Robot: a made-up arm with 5 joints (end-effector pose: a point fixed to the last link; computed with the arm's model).
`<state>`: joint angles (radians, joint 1 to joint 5).
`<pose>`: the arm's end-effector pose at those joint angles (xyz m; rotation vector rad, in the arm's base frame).
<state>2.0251 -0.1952 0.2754 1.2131 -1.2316</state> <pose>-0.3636 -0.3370 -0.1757 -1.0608 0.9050 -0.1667</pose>
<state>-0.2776 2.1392 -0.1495 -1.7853 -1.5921</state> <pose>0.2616 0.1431 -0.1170 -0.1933 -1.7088 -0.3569</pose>
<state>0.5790 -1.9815 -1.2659 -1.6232 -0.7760</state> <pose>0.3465 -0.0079 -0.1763 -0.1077 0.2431 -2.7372</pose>
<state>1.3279 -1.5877 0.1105 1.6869 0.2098</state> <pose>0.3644 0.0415 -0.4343 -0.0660 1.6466 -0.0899</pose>
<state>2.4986 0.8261 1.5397 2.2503 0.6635</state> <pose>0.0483 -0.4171 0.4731 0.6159 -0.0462 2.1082</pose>
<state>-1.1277 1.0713 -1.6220 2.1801 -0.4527</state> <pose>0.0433 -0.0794 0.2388 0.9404 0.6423 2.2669</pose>
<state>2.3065 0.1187 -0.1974 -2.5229 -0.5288</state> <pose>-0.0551 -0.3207 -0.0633 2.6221 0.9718 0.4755</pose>
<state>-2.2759 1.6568 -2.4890 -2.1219 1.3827</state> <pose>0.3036 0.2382 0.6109 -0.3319 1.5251 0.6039</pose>
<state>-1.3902 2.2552 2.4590 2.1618 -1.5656</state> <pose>0.2428 -0.0395 0.4036 -2.7632 -0.5874 1.0590</pose>
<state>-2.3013 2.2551 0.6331 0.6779 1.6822</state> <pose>0.3111 0.1653 -0.4617 2.3876 -0.7427 1.8115</pose>
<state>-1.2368 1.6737 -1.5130 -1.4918 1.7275</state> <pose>0.5697 -0.0037 0.4199 0.1584 2.0043 0.0055</pose>
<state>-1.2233 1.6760 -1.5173 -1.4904 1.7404</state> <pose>0.5793 -0.0050 0.4071 0.1622 2.0350 0.0060</pose>
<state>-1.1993 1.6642 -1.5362 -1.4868 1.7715</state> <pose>0.6009 -0.0028 0.3759 0.1548 2.1089 -0.0053</pose>
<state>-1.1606 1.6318 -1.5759 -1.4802 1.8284</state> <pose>0.6355 0.0038 0.3156 0.1308 2.2438 -0.0362</pose>
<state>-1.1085 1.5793 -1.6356 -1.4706 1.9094</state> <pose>0.6727 0.0116 0.2231 0.0909 2.4344 -0.0926</pose>
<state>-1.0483 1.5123 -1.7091 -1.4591 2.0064</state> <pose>0.6972 0.0151 0.1056 0.0402 2.6588 -0.1777</pose>
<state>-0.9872 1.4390 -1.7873 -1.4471 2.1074</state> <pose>0.6990 0.0096 -0.0192 -0.0142 2.8862 -0.2899</pose>
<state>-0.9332 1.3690 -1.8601 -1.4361 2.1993</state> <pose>0.6801 -0.0053 -0.1296 -0.0643 3.0845 -0.4177</pose>
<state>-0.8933 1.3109 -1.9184 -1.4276 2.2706</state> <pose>0.6531 -0.0242 -0.2098 0.0954 -2.9645 0.4951</pose>
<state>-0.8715 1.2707 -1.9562 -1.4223 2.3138</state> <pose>0.6323 -0.0396 -0.2549 0.1121 -2.8566 0.5430</pose>
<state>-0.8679 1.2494 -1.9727 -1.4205 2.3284</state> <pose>0.6249 -0.0467 -0.2688 0.1213 -2.8186 0.5693</pose>
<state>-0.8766 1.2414 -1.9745 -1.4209 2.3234</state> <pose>0.6282 -0.0466 -0.2628 0.1270 -2.8285 0.5810</pose>
